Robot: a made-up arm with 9 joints.
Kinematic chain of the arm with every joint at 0, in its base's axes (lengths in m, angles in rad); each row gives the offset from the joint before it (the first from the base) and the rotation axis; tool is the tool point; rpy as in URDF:
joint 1: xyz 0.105 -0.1 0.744 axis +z
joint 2: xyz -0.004 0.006 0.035 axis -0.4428 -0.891 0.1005
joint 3: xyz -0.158 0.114 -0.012 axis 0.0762 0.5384 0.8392
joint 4: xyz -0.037 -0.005 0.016 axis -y
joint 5: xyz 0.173 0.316 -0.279 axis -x
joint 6: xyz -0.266 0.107 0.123 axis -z
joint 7: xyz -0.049 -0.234 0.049 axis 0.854 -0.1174 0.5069
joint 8: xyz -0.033 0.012 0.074 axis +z
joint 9: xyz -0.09 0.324 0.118 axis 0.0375 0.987 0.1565
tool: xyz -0.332 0.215 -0.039 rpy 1.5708 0 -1.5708
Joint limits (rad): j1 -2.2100..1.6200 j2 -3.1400..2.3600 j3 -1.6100..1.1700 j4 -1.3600..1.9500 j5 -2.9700..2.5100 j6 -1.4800..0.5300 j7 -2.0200..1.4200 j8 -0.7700..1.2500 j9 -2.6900..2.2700
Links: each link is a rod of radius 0.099 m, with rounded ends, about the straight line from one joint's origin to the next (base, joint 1, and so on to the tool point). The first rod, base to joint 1, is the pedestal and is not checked.
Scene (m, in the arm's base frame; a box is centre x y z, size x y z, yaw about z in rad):
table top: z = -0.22
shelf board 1: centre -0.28 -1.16 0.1 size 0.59 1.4 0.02 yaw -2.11
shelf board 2: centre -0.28 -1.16 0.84 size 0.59 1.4 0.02 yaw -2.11
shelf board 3: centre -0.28 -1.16 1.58 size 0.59 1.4 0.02 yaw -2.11
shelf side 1: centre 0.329 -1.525 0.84 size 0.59 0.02 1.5 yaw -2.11
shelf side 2: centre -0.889 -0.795 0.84 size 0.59 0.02 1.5 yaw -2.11
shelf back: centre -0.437 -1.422 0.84 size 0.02 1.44 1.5 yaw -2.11
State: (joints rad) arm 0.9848 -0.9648 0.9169 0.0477 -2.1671 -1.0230 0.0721 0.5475 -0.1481
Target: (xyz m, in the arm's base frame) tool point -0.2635 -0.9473 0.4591
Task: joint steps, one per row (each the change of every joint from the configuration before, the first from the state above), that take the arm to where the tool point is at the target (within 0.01 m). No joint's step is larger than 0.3 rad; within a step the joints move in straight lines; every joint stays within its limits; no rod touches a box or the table.
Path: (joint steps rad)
1: 0.0101 -0.0283 0.0237 -0.1592 0.0266 0.1701 -0.1205 0.0195 0.2536
2: 0.0101 -0.0283 0.0238 -0.1592 0.0267 0.1702 -0.1204 0.0196 0.2535
3: 0.0101 -0.0283 0.0237 -0.1592 0.0266 0.1701 -0.1205 0.0195 0.2536
4: 0.0101 -0.0283 0.0237 -0.1591 0.0267 0.1701 -0.1205 0.0195 0.2536
5: 0.0100 -0.0283 0.0237 -0.1592 0.0266 0.1701 -0.1204 0.0196 0.2535
6: 0.0116 0.2832 0.0336 0.2126 0.1762 -0.1574 0.1274 0.0199 -0.2069
7: 0.0115 0.2832 0.0337 0.2127 0.1761 -0.1574 0.1275 0.0199 -0.2069
8: 0.0115 0.2832 0.0336 0.2127 0.1762 -0.1575 0.1275 0.0199 -0.2070
9: 0.0116 0.2831 0.0336 0.2127 0.1761 -0.1574 0.1275 0.0199 -0.2069
10: 0.0229 -0.2823 -0.1157 0.0652 -0.1228 -0.1846 0.0821 -0.1687 -0.1255
11: 0.0229 -0.2823 -0.1158 0.0652 -0.1229 -0.1846 0.0822 -0.1687 -0.1254

